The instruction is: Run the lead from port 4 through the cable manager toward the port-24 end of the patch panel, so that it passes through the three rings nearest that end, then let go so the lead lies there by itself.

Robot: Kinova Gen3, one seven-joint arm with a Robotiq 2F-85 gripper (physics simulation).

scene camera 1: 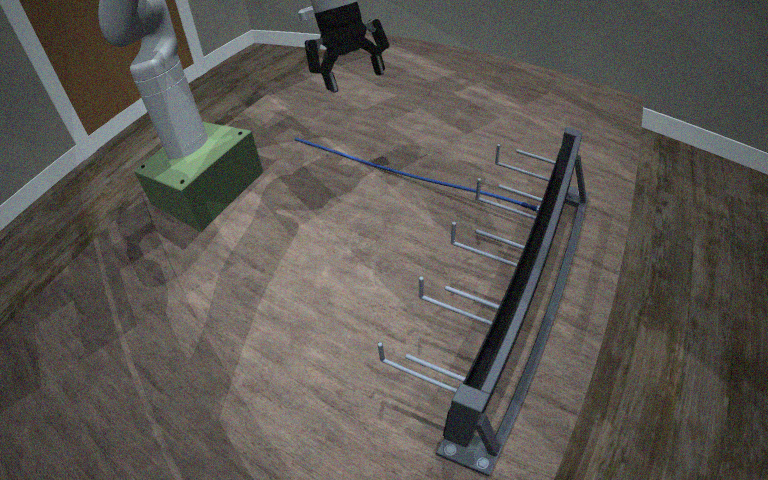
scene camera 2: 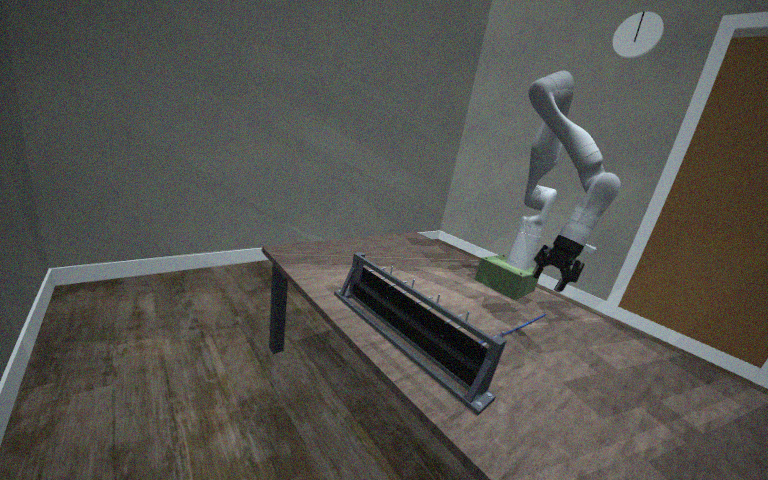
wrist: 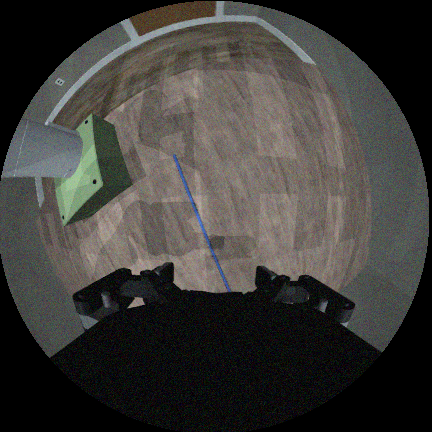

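Observation:
The blue lead [scene camera 1: 373,164] [scene camera 2: 523,324] [wrist: 202,227] runs from the patch panel [scene camera 1: 523,266] [scene camera 2: 419,325], near its far end in scene camera 1, toward the green block side. Its free end points away from the panel. In scene camera 1 it crosses the second ring [scene camera 1: 478,189] from the far end; whether it lies inside that ring I cannot tell. Several rings stick out of the panel, the nearest ring [scene camera 1: 419,375] at the near end. My gripper [scene camera 1: 355,80] [scene camera 2: 548,281] [wrist: 214,274] is open and empty, high above the table and apart from the lead.
The green block [scene camera 1: 226,175] [scene camera 2: 504,280] [wrist: 120,165] under the arm's base stands beyond the lead's free end. The panel's near foot [scene camera 1: 467,457] is bolted down with two round bolts. The long table edge runs behind the panel.

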